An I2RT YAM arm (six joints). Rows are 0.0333 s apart.
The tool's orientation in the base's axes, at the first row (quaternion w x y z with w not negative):
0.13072 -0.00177 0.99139 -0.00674
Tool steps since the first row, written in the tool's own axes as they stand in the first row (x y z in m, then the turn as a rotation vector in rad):
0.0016 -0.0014 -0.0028 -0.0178 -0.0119 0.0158
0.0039 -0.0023 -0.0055 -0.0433 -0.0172 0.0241
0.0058 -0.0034 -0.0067 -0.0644 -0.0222 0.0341
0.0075 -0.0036 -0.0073 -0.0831 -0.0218 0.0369
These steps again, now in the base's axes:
-0.0023 -0.0014 0.0023 0.0213 -0.0120 -0.0105
-0.0052 -0.0022 0.0043 0.0481 -0.0173 -0.0118
-0.0073 -0.0033 0.0050 0.0711 -0.0223 -0.0159
-0.0091 -0.0035 0.0052 0.0899 -0.0218 -0.0138

